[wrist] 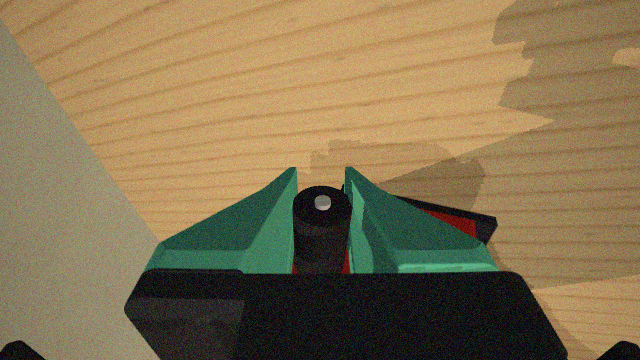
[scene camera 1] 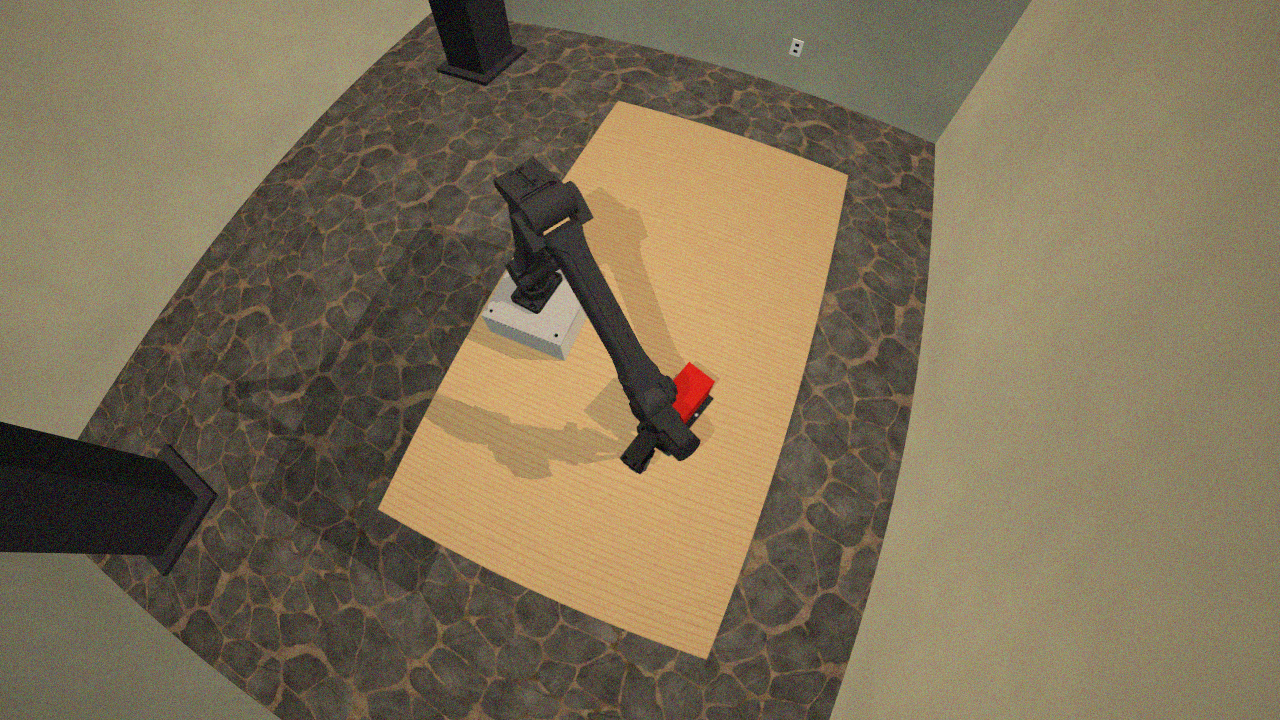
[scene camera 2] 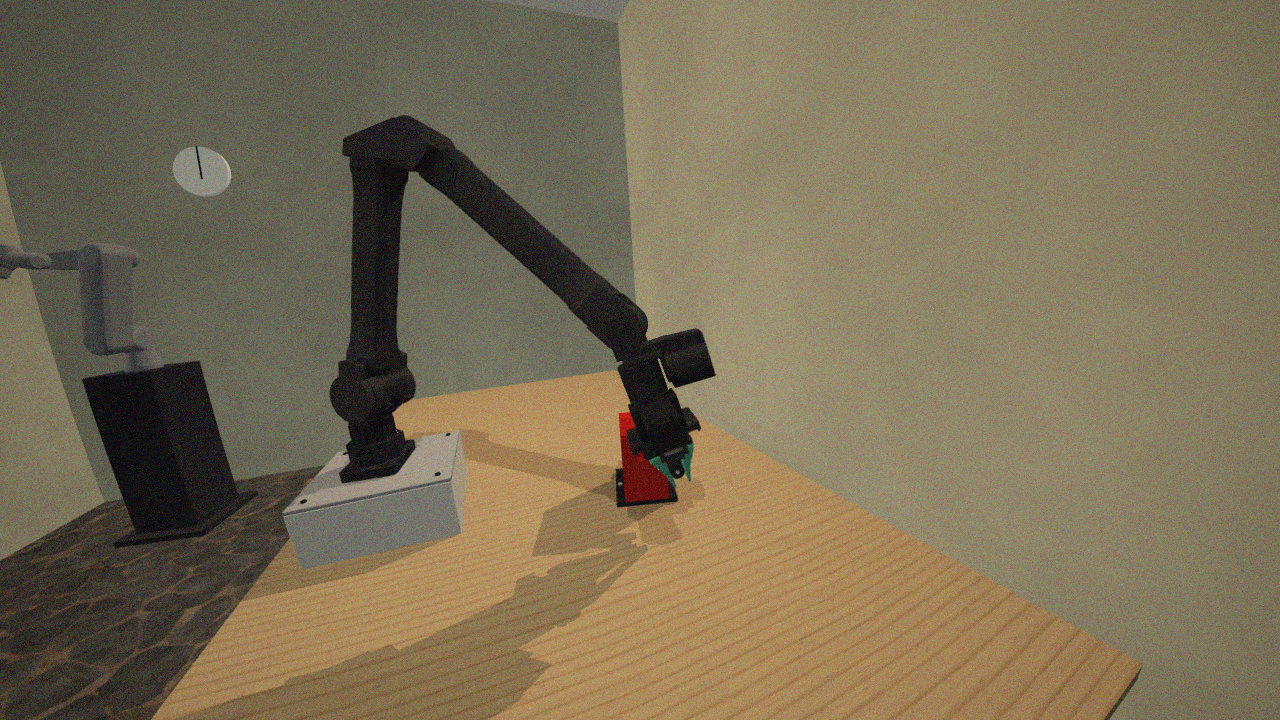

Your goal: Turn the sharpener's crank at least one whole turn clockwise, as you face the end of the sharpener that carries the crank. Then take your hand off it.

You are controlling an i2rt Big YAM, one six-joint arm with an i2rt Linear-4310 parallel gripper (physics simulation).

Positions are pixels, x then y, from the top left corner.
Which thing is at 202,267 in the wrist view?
The gripper.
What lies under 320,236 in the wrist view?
A crank knob.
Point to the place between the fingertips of the gripper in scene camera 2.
681,482
